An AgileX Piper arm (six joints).
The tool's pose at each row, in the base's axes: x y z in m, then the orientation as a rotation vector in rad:
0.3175 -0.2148 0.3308 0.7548 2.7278 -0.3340
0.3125 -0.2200 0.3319 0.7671 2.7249 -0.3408
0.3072 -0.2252 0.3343 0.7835 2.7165 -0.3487
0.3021 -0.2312 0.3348 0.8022 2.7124 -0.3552
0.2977 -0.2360 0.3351 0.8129 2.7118 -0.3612
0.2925 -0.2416 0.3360 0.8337 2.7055 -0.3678
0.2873 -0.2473 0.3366 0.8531 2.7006 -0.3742
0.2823 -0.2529 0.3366 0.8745 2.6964 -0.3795
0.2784 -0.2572 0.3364 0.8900 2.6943 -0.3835
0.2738 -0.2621 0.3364 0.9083 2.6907 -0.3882
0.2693 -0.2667 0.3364 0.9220 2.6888 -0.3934
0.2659 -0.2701 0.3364 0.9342 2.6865 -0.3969
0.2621 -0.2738 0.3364 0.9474 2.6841 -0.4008
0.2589 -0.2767 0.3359 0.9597 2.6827 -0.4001
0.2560 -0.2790 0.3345 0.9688 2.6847 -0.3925
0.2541 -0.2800 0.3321 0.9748 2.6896 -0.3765
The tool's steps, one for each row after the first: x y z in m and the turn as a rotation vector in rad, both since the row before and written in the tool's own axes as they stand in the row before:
0.0013 -0.0072 -0.0006 0.0063 0.0006 0.0078
0.0011 -0.0075 -0.0018 0.0069 -0.0032 0.0118
0.0011 -0.0078 0.0003 0.0070 0.0017 0.0121
0.0011 -0.0064 0.0003 0.0059 0.0024 0.0061
0.0011 -0.0076 -0.0001 0.0071 0.0006 0.0140
0.0010 -0.0077 0.0003 0.0070 0.0016 0.0127
0.0010 -0.0074 0.0009 0.0068 0.0032 0.0138
0.0008 -0.0057 0.0009 0.0052 0.0032 0.0097
0.0009 -0.0066 0.0008 0.0060 0.0029 0.0117
0.0009 -0.0063 0.0008 0.0058 0.0028 0.0083
0.0007 -0.0047 0.0006 0.0043 0.0021 0.0077
0.0008 -0.0052 0.0006 0.0047 0.0024 0.0083
0.0009 -0.0041 0.0010 0.0016 0.0035 0.0079
0.0013 -0.0034 0.0016 -0.0030 0.0061 0.0055
0.0016 -0.0016 0.0023 -0.0087 0.0084 0.0036

